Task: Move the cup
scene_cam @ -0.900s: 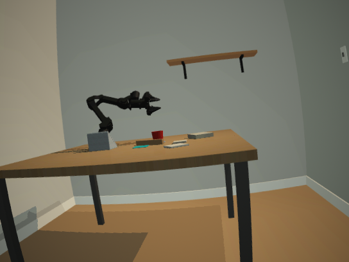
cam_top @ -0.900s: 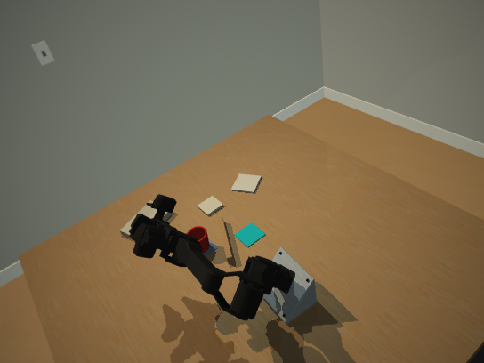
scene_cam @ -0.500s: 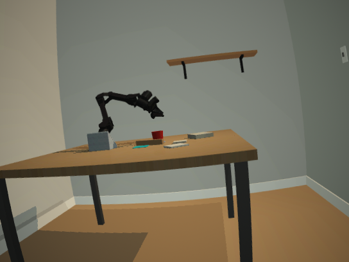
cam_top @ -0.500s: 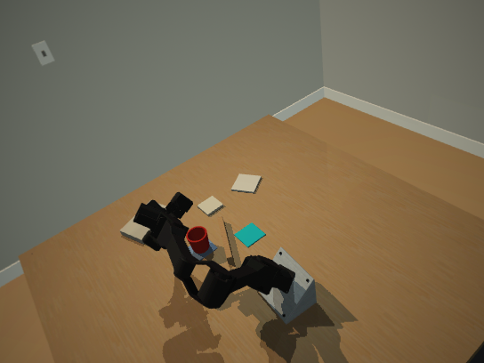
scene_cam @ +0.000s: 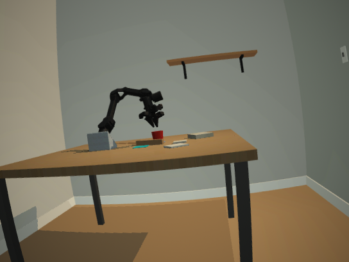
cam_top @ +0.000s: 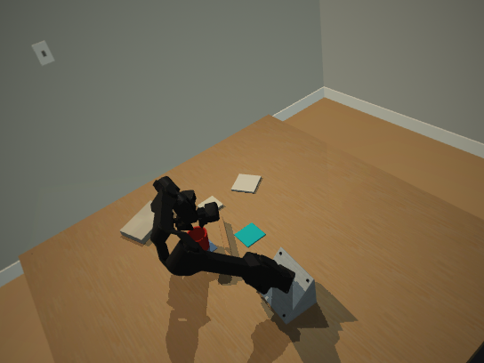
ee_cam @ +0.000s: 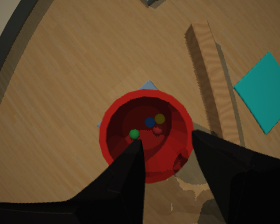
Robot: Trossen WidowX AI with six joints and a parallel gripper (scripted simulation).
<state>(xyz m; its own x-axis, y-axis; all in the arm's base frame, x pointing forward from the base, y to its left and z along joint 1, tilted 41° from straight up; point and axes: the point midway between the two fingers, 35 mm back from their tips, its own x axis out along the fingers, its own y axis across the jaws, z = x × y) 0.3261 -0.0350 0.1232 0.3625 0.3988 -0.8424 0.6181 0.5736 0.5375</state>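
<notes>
My gripper tip is 1 cm short of the red cup, 1 cm to the right of it and 6 cm above it. The rest, counted from my gripper tip: brown block: 4 cm behind, 7 cm to the right, 10 cm below; green marble: 1 cm ahead, 2 cm to the left, 8 cm below; grey-blue pad: 1 cm to the left, 11 cm below.
</notes>
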